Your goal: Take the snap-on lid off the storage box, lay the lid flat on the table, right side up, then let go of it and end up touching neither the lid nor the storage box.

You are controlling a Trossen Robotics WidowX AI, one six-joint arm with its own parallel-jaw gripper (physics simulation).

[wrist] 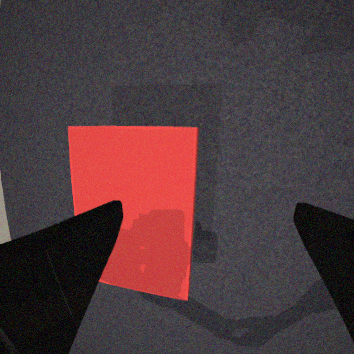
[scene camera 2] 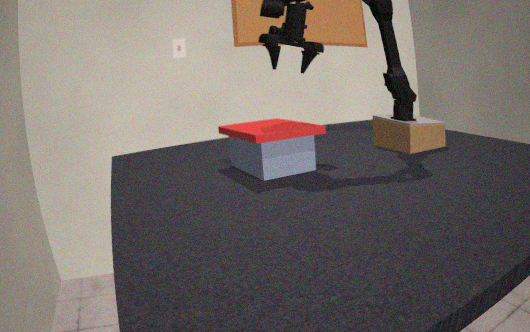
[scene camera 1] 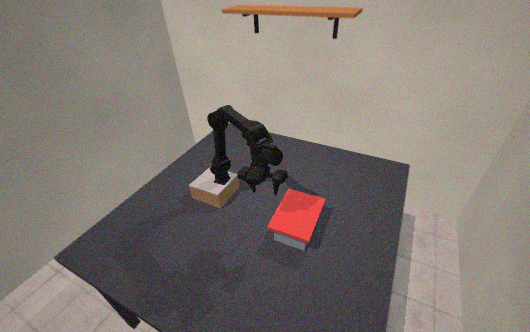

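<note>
The flat red lid (scene camera 1: 298, 215) (scene camera 2: 272, 129) (wrist: 137, 170) sits on top of the blue-grey storage box (scene camera 1: 291, 240) (scene camera 2: 288, 156) and overhangs its sides. The box stands upright on the table; in the wrist view the lid hides it. My gripper (scene camera 1: 264, 191) (scene camera 2: 288, 71) (wrist: 208, 210) is open and empty, with its fingers pointing down. It hangs well above the lid's height, touching neither lid nor box. In the wrist view the left finger overlaps the lid's lower left part, and the right finger shows over the table, to the right of the lid. The gripper's shadow falls on the lid.
The arm's base stands on a wooden block (scene camera 1: 206, 196) (scene camera 2: 410, 137) on the dark table (scene camera 1: 165, 260) (scene camera 2: 300, 240) (wrist: 280, 100). An orange-brown shelf (scene camera 1: 292, 11) (scene camera 2: 320, 30) is on the wall behind, above the table.
</note>
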